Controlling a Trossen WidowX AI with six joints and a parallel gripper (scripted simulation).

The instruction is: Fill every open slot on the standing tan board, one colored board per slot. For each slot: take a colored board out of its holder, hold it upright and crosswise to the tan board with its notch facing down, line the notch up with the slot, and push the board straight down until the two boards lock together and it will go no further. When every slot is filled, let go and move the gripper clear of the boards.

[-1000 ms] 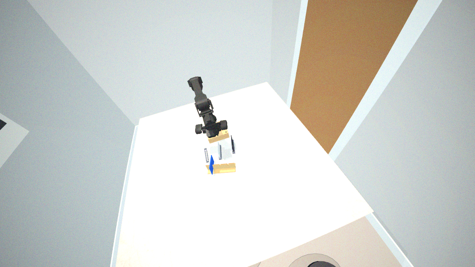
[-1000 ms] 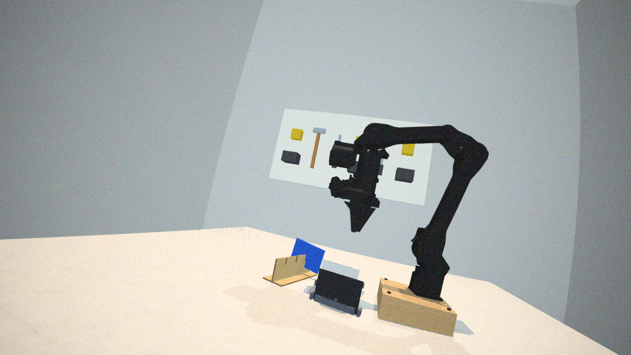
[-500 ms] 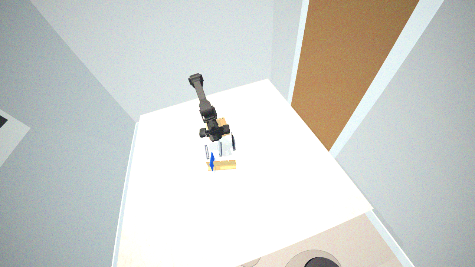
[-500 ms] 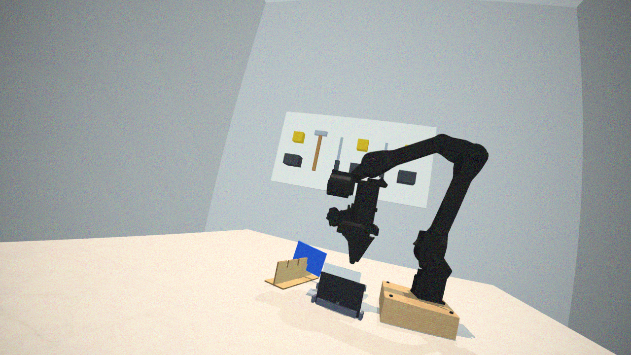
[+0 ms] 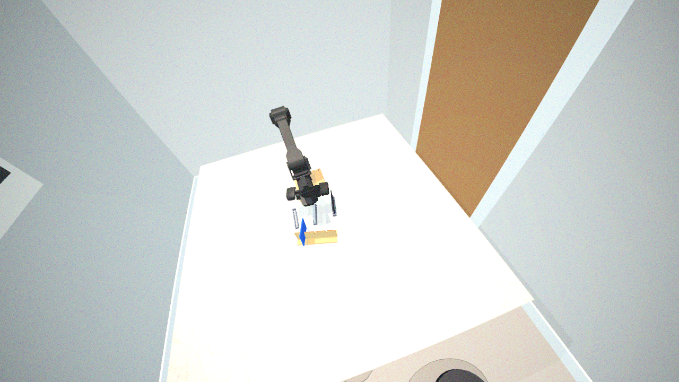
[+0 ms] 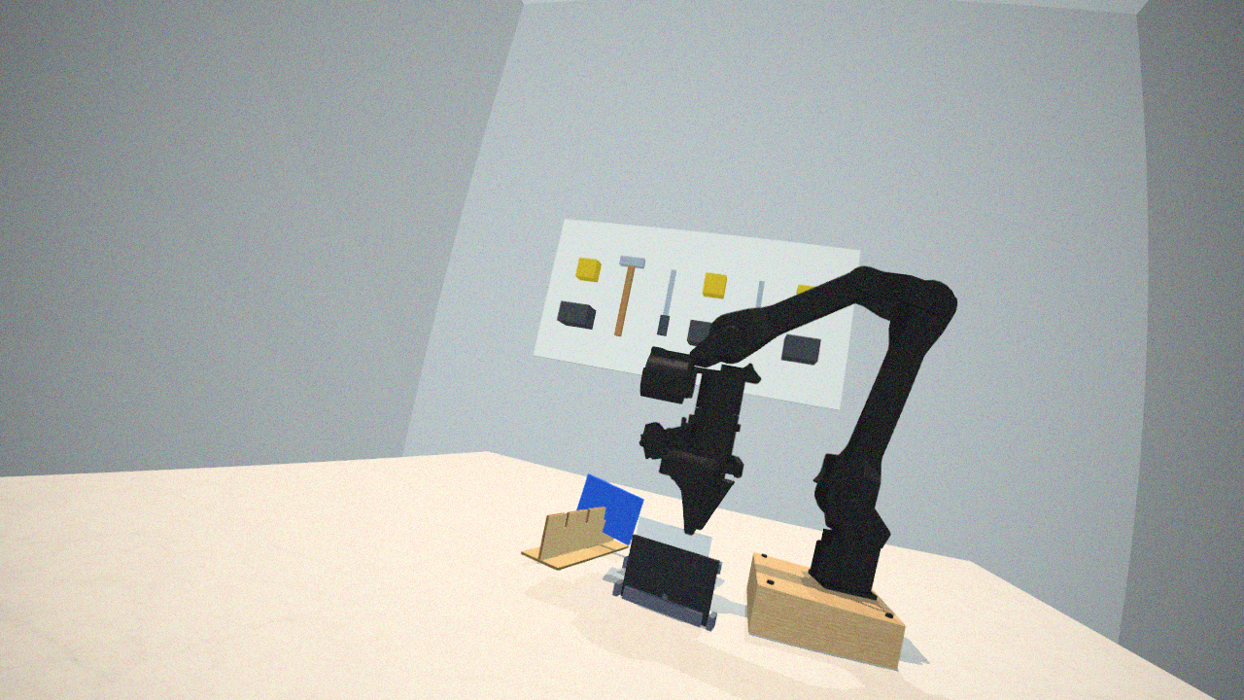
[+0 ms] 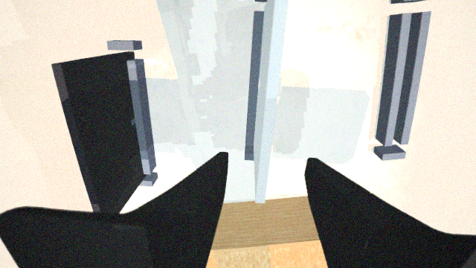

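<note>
My gripper tip is now 14 cm short of the tan board, 5 cm to the left of it and 4 cm above it. Round my gripper tip: blue board: 12 cm ahead, 9 cm to the right, 2 cm below; black board: 9 cm to the left, 4 cm below, 3 cm ahead.
</note>
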